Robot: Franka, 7 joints.
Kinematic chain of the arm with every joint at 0, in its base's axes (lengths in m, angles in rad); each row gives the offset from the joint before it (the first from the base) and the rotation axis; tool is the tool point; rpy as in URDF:
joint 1: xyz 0 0 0.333 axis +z
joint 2: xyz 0 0 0 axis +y
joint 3: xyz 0 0 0.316 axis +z
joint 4: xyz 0.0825 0 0 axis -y
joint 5: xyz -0.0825 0 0.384 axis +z
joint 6: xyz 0 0 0 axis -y
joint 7: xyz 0.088 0 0 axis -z
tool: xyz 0 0 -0.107 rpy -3.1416 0 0
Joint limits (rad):
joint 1: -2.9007..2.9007
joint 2: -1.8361..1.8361
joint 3: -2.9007..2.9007
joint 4: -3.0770..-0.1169
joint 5: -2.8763..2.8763
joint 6: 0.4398..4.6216
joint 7: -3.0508..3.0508
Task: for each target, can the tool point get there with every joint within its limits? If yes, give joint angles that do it. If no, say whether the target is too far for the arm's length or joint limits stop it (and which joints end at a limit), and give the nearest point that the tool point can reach.
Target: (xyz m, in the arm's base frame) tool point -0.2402 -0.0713 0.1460
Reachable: yes | joints 2.3444 0.5521 1.0472 -2.6455 -0.5585 1.4908 2.4324
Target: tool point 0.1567 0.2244 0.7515
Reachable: yes | joints 2.3507 1.5288 -2.4335 -2.1304 2.4304 3.2726 2.5753
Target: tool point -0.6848 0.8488 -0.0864
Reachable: no: too far | nearest point -0.5028 0.6232 0.0251 | short by 0.311 m
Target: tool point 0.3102 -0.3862 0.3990
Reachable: yes | joints -1.8732 0.0742 1.1867 -2.1354 2.1433 3.4360 -0.9488
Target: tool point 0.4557 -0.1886 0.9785
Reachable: yes | joints 0.2491 0.0389 -0.6723 -0.9425 -0.0199 2.2094 -2.5059
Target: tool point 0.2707 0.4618 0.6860
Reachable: yes | joints 1.9845 -0.1401 -0.8807 -1.5580 0.0187 1.6578 0.5310
